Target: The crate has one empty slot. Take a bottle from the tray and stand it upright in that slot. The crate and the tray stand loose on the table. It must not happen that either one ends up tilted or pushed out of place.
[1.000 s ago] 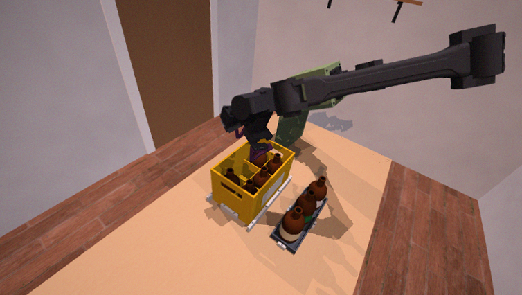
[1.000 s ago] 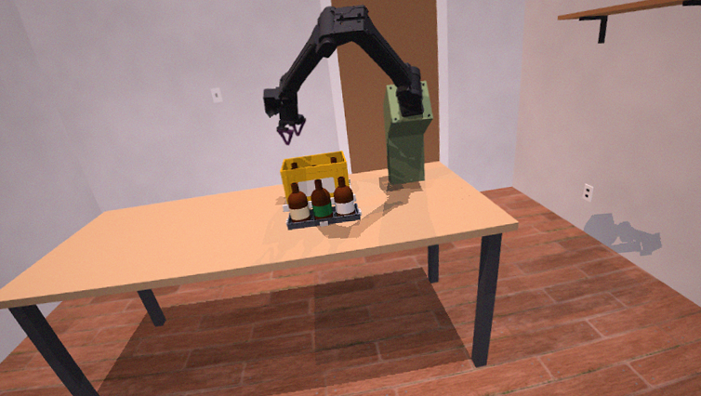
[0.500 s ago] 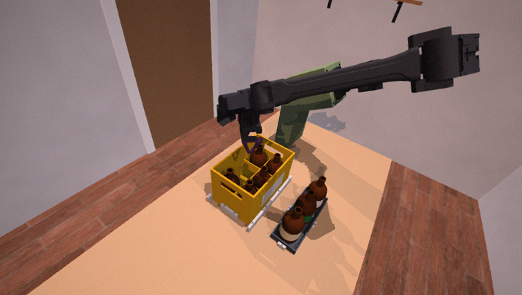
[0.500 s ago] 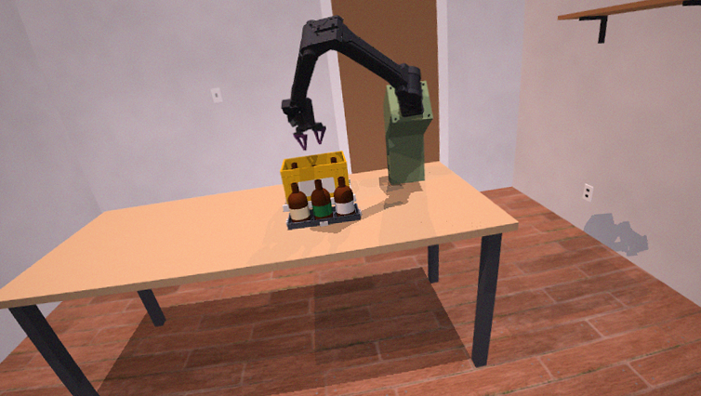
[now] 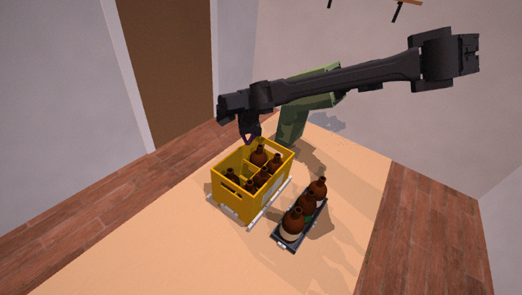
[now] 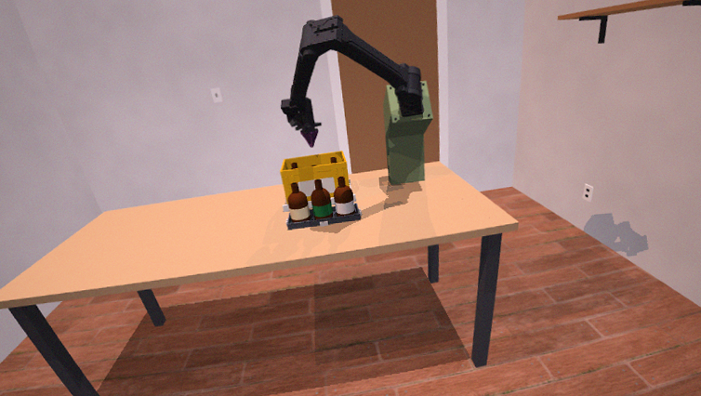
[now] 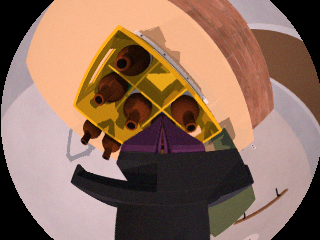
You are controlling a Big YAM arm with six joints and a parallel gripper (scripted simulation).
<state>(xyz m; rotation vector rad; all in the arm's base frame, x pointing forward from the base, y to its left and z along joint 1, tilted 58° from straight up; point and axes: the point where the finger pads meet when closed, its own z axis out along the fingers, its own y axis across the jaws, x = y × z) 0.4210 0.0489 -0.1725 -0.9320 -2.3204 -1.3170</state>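
Right now the glass bottle is 2 cm behind my hand, 27 cm to the left of it and 15 cm below it. From my hand the other things lie so: dark tray 2 cm behind, 27 cm to the left, 22 cm below; then yellow crate 4 cm to the left, 15 cm below.
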